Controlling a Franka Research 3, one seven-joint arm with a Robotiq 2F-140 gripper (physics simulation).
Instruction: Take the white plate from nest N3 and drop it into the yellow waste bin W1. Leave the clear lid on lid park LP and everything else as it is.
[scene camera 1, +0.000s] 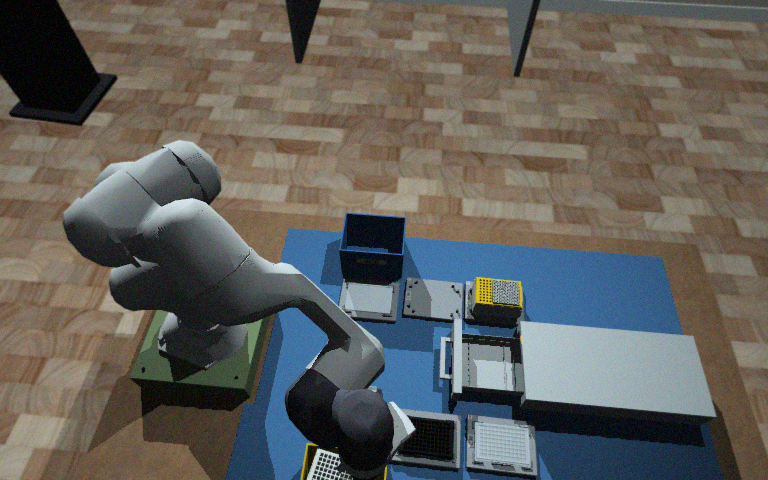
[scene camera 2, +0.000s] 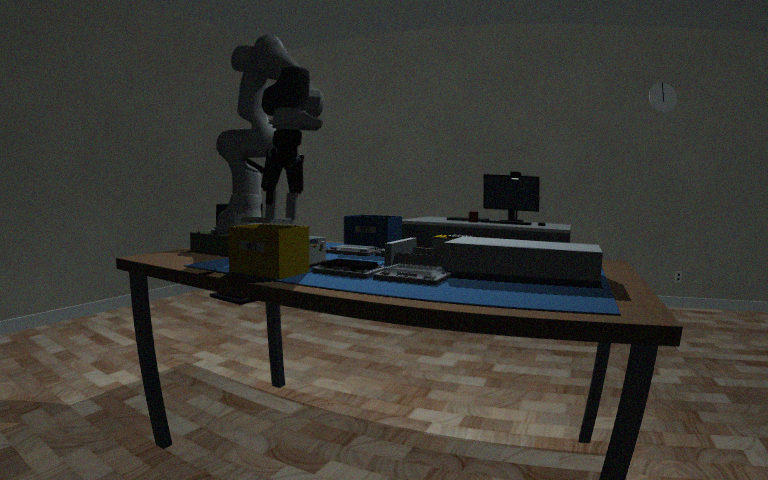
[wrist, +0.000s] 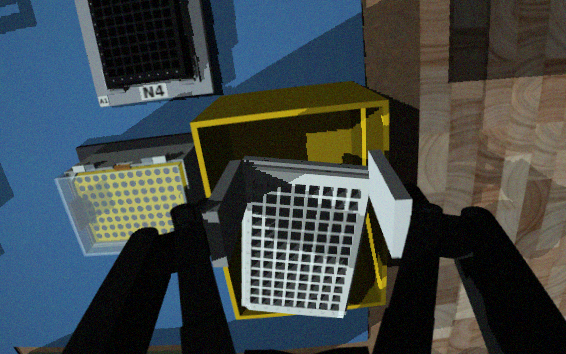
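Observation:
The white plate with a grid of square wells is held by its sides between the two fingers. My gripper is shut on it. In scene camera 1 the arm hides the fingers. The plate is over the opening of the yellow waste bin, slightly above its rim in scene camera 2. A pale flat piece, perhaps the clear lid, lies on a grey holder beside the blue bin. The labels N3 and LP cannot be read.
A yellow tip box in a clear-walled holder stands close beside the yellow bin. A black plate sits in nest N4. Also there are a blue bin, an open drawer and a large grey box.

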